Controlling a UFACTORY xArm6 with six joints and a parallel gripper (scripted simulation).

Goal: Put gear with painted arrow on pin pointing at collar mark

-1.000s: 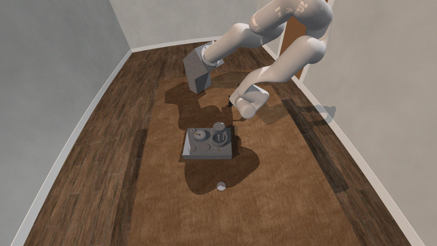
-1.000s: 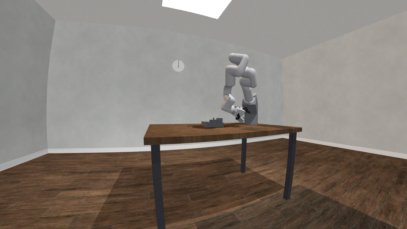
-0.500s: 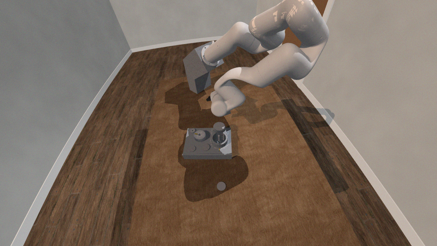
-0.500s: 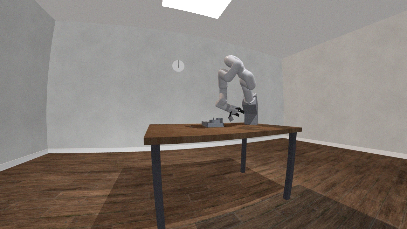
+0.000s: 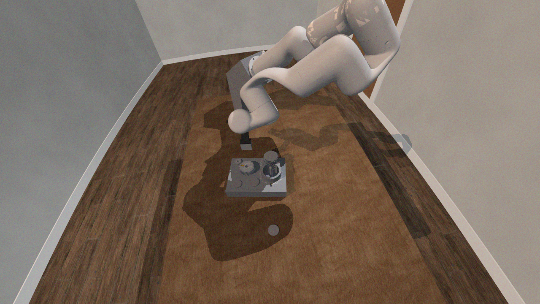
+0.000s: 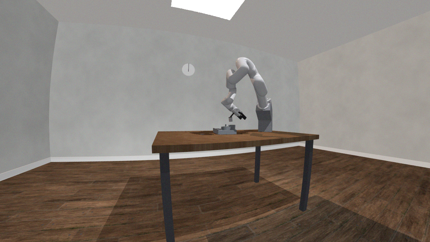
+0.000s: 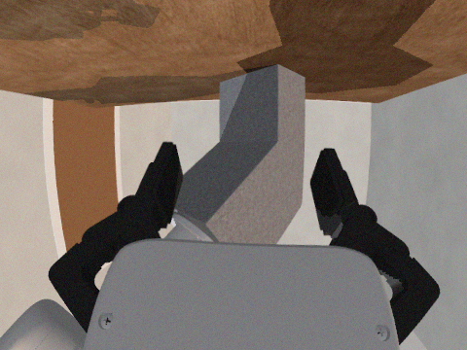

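The grey gear is 190 mm ahead of my hand, 100 mm below it and 40 mm to the left of it.
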